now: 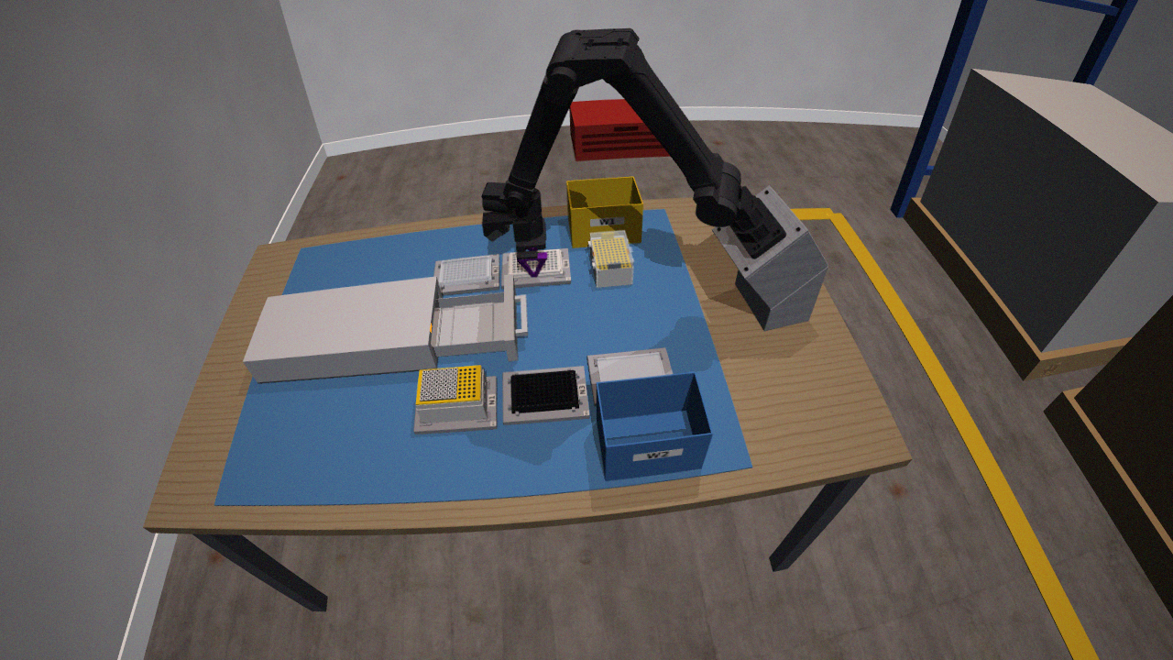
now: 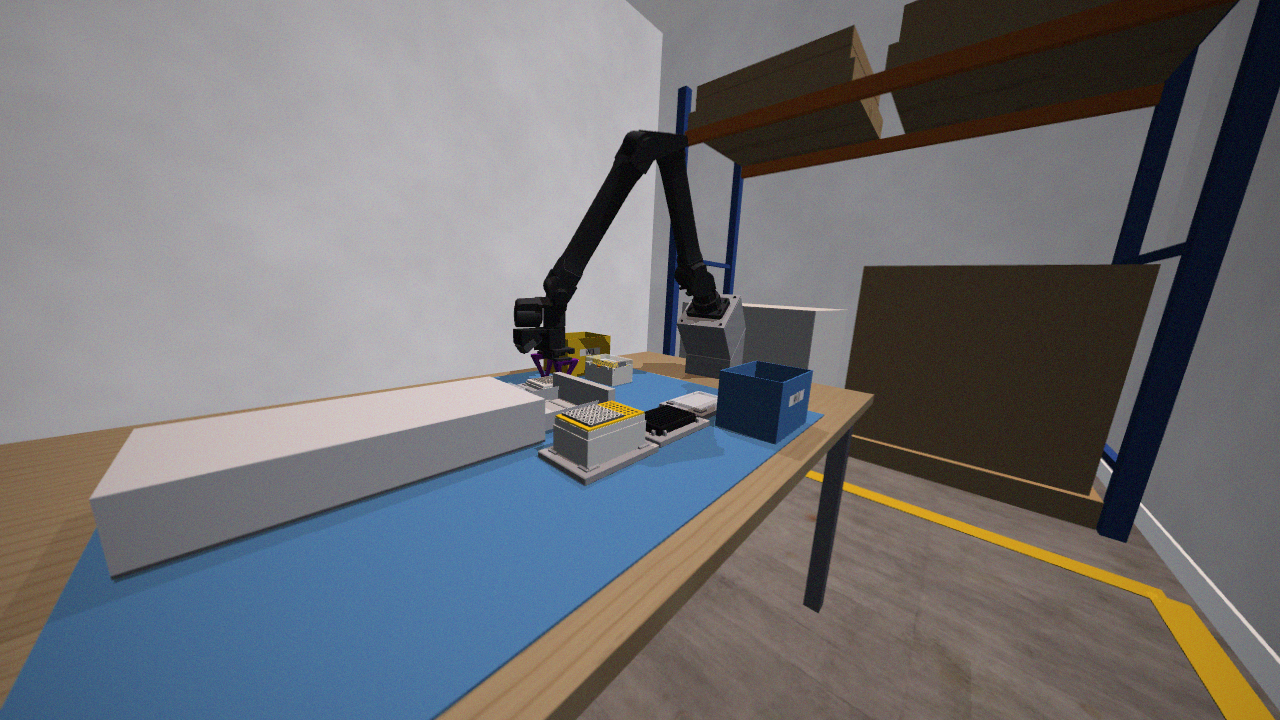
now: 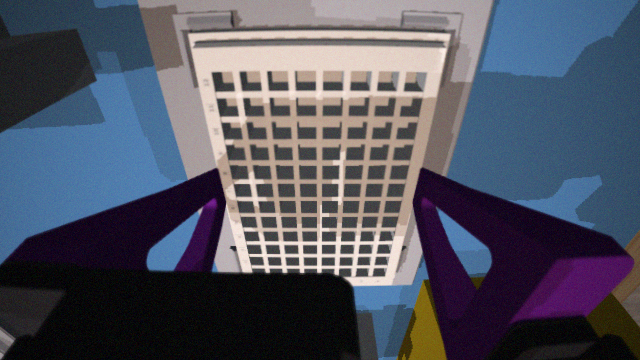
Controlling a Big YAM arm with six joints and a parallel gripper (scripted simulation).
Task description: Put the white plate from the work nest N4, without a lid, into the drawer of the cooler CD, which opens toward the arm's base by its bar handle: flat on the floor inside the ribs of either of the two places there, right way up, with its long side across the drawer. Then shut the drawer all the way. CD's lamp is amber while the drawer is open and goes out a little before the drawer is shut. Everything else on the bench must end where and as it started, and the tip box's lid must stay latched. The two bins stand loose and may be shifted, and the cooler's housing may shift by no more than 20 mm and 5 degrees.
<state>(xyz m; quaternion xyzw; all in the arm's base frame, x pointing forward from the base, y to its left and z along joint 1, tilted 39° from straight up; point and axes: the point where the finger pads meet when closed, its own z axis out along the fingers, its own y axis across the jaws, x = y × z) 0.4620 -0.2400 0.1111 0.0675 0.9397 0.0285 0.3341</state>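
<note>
My gripper is now 2 cm above the grey nest. The rest, counted from my hand: yellow bin W1: 20 cm behind, 11 cm to the right, 1 cm above; drawer: 20 cm ahead, 16 cm to the left; cooler CD: 32 cm ahead, 15 cm to the left, 1 cm above.
</note>
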